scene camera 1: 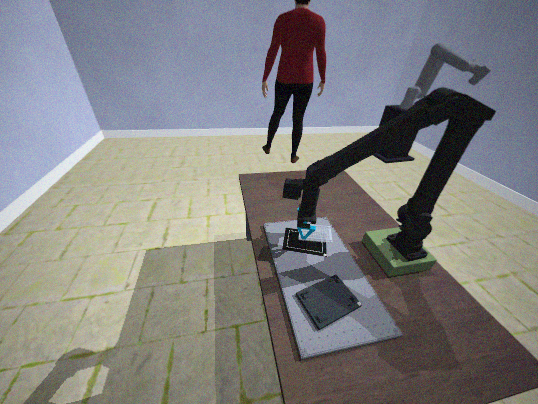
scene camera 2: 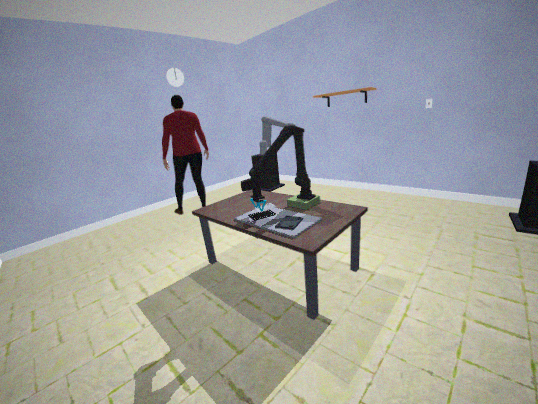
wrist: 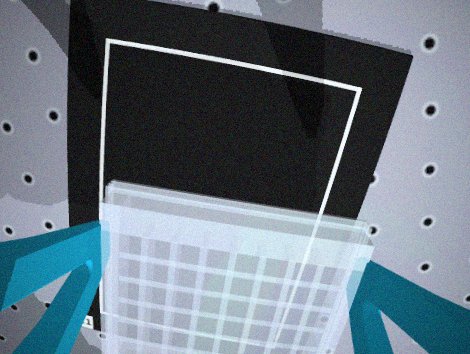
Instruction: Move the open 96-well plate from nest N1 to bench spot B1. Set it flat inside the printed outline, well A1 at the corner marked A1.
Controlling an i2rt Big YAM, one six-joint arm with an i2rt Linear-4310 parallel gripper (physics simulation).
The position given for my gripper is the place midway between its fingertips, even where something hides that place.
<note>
My gripper [wrist: 231, 256] holds a well plate [wrist: 175, 265], which touches nothing else. I also see a black mat [wrist: 172, 121].
</note>
